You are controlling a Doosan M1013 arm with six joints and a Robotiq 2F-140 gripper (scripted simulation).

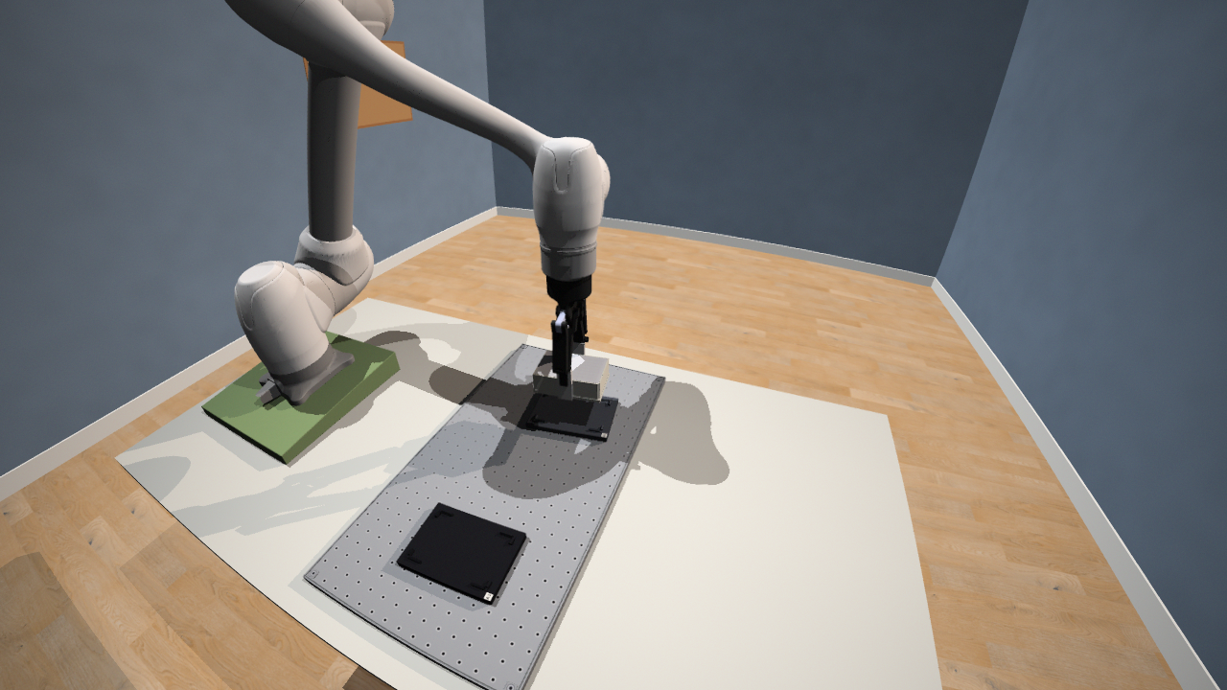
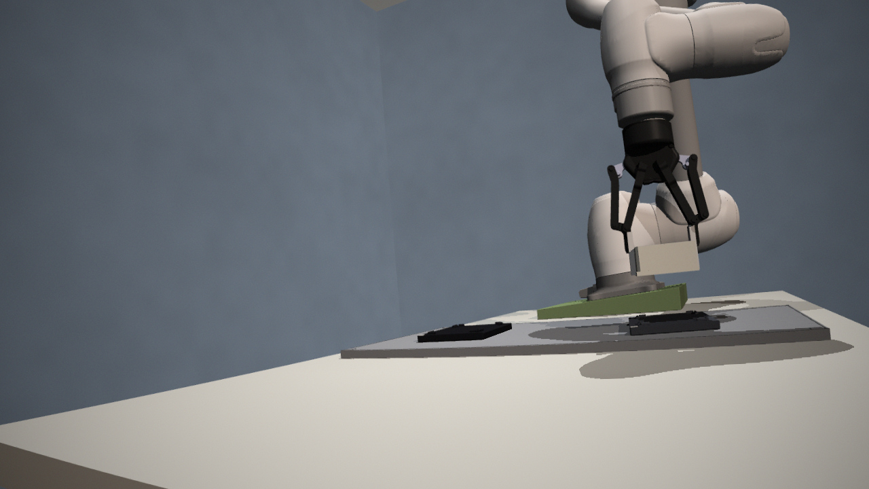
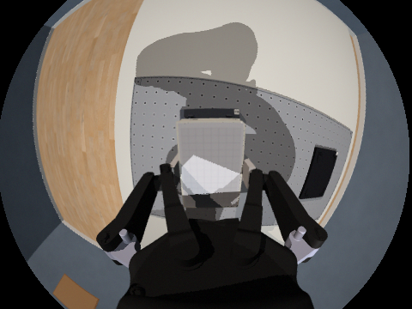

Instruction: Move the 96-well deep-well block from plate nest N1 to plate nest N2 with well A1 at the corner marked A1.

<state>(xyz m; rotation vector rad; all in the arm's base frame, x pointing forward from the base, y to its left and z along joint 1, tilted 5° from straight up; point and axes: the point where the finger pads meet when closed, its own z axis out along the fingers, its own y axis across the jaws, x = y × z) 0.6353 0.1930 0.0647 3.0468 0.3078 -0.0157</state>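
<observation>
The white corner mark lies 400 mm to the right of my hand, 100 mm below it and 70 mm ahead of it. Also, from my hand: 96-well deep-well block: 10 mm below.
</observation>
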